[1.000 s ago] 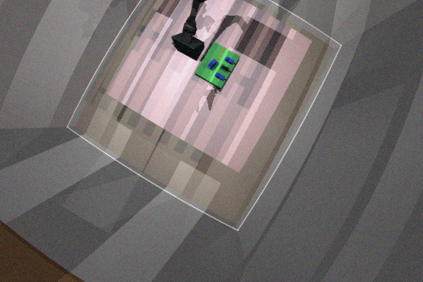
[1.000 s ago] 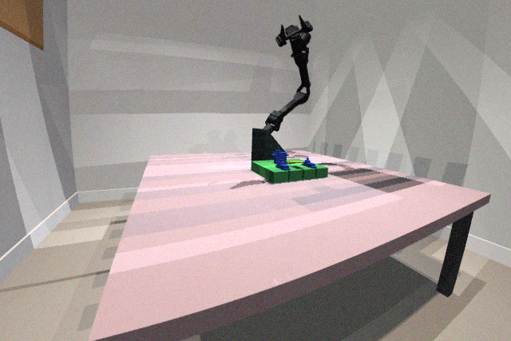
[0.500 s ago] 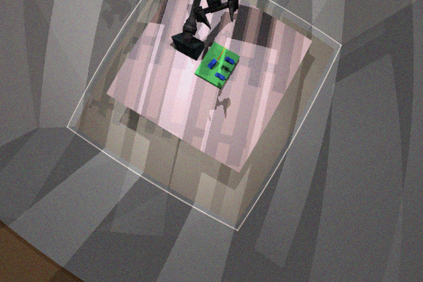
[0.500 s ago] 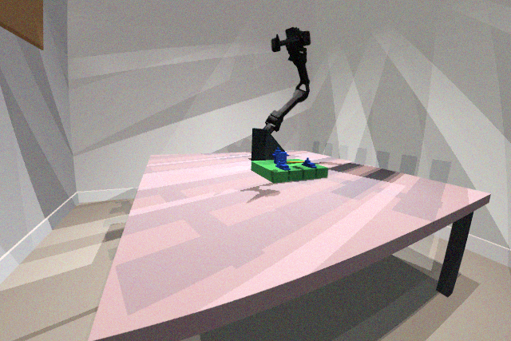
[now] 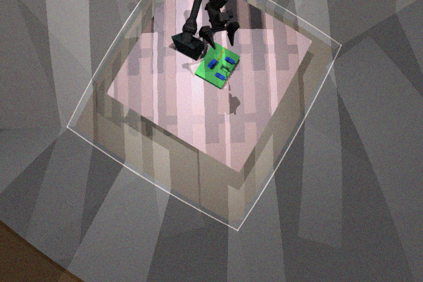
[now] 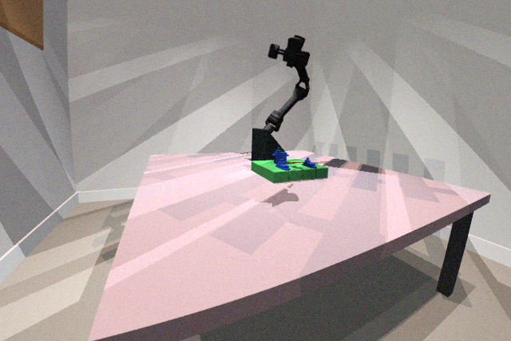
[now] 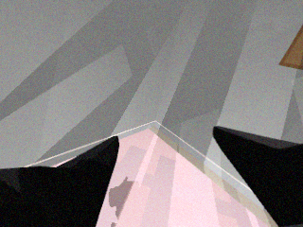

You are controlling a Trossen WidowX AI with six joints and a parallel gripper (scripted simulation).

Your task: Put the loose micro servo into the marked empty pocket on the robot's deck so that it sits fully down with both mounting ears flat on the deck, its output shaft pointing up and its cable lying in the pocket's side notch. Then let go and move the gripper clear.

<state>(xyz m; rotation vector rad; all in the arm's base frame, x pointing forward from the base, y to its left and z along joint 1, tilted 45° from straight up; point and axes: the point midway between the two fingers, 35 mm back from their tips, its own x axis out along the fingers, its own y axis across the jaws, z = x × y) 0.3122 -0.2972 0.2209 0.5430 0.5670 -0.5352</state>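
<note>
The green deck lies 11 cm behind my gripper tip, 9 cm to the left of it and 52 cm below it.
</note>
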